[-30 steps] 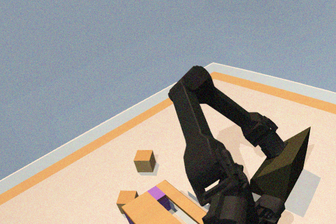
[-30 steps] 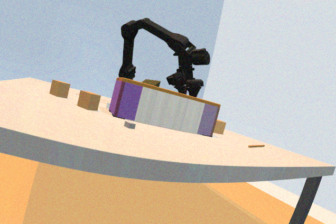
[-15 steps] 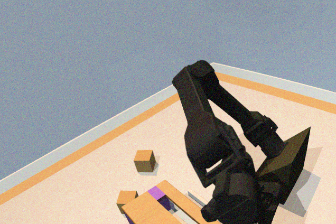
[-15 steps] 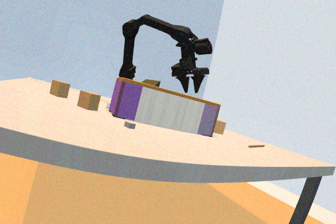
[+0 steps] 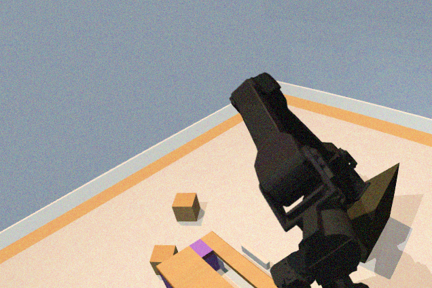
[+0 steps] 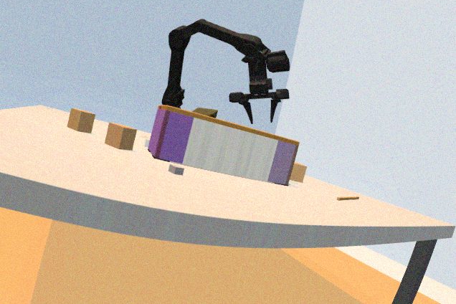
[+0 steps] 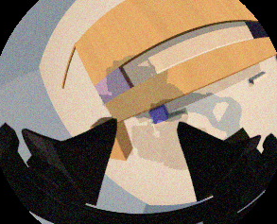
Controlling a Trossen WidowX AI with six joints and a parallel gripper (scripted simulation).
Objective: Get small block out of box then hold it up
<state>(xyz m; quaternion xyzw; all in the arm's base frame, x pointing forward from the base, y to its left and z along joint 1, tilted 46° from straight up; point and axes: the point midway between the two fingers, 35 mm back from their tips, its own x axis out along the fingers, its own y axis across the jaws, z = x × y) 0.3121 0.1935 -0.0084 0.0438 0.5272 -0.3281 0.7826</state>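
My gripper tip is now 140 mm above the blue block, 40 mm to the right of it and 40 mm past it. From my gripper tip the other things lie so: grey piece (320 mm to the right, 260 mm ahead, 150 mm below); then box (140 mm to the right, 100 mm below, 30 mm ahead); then brown strip (250 mm ahead, 230 mm to the left, 150 mm below).
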